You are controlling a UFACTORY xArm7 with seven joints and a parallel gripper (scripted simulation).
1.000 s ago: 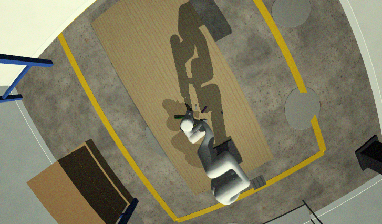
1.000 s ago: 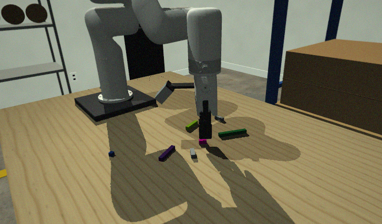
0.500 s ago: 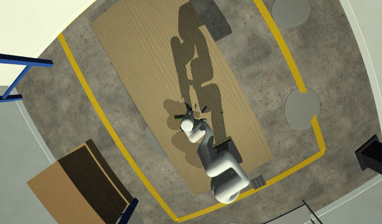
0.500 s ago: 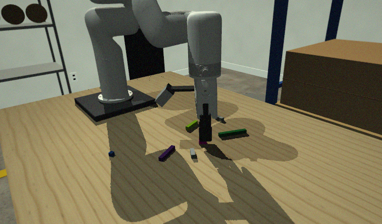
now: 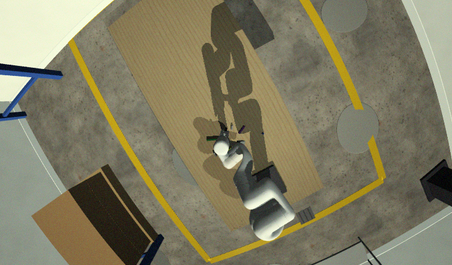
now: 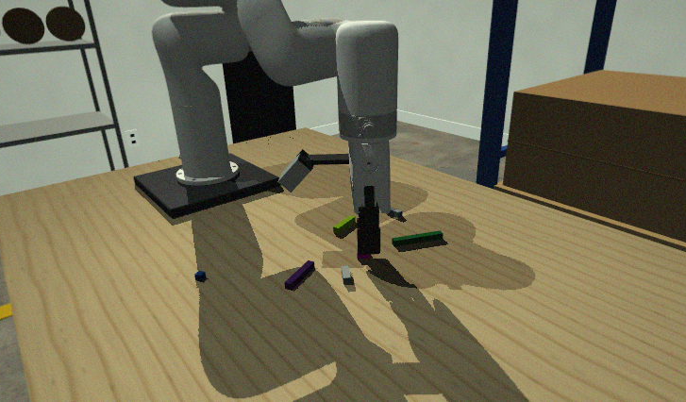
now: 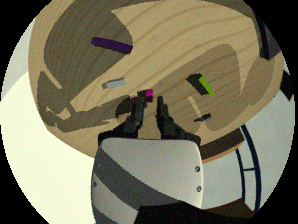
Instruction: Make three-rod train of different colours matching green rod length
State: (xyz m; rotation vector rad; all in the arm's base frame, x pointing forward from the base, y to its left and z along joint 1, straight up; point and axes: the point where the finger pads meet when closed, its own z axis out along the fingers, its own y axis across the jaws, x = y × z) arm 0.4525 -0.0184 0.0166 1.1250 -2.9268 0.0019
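My hand is 1 cm to the left of the magenta rod and 3 cm above it. From my hand the other things lie so: lime rod: 9 cm behind, 5 cm to the left, 3 cm below; purple rod: 4 cm behind, 10 cm to the right, 3 cm below; green rod: 3 cm ahead, 8 cm to the left, 3 cm below.
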